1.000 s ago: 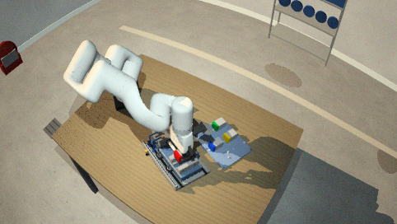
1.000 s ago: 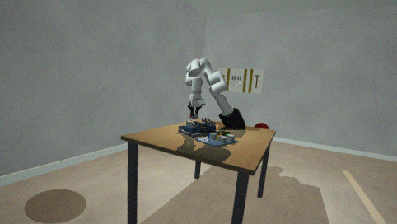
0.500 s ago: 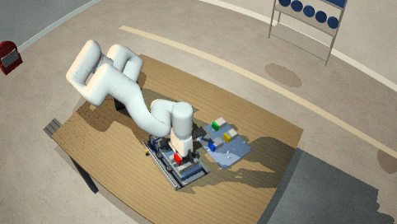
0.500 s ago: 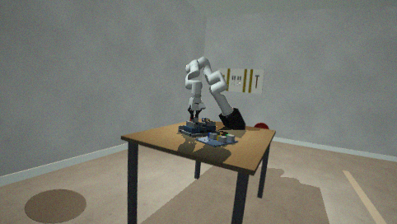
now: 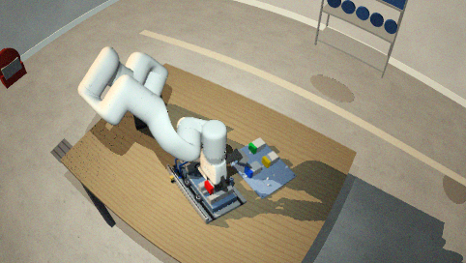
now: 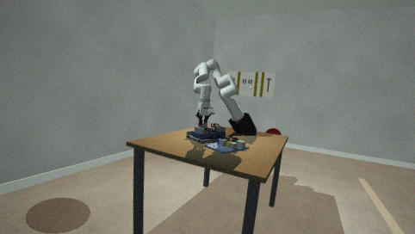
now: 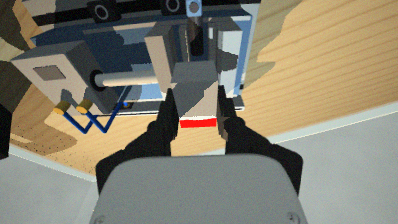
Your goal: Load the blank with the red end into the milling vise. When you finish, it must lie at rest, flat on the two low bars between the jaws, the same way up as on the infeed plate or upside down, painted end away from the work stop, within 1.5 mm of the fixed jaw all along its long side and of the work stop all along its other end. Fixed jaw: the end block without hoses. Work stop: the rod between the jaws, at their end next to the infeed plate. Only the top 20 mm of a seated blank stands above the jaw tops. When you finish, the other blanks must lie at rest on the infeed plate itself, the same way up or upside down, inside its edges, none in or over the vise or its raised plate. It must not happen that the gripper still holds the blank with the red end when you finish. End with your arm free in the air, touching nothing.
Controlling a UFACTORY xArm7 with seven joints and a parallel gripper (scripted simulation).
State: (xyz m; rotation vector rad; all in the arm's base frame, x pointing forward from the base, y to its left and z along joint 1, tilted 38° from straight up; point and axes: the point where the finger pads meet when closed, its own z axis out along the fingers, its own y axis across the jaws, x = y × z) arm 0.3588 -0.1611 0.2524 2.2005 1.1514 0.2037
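The red-ended blank lies 2 cm below my hand. Round my hand: pale push rod (6 cm behind, 6 cm to the left, 6 cm below); then dark work stop rod (4 cm ahead, 4 cm to the left, 5 cm below); then moving jaw (2 cm behind, 3 cm to the left, 6 cm below).
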